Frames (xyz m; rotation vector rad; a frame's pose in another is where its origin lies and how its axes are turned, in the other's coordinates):
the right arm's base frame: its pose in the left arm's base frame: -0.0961 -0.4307 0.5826 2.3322 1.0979 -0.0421
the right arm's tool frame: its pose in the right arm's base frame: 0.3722 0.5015 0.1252 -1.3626 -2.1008 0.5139
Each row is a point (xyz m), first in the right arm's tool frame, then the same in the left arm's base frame.
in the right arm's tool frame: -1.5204 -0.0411 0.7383
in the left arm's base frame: -0.6877 0.6707 0.7456
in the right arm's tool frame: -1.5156 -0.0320 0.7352
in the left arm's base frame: -0.6777 0.6722 0.7493
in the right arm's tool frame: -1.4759 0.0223 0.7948
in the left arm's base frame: -0.6586 0.6666 0.8369
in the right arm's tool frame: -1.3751 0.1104 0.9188
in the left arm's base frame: -0.6256 0.6259 1.0117
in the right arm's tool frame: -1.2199 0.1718 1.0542
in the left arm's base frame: -0.5889 0.5246 1.1977
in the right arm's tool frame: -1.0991 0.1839 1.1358
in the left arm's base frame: -0.5688 0.4270 1.3048
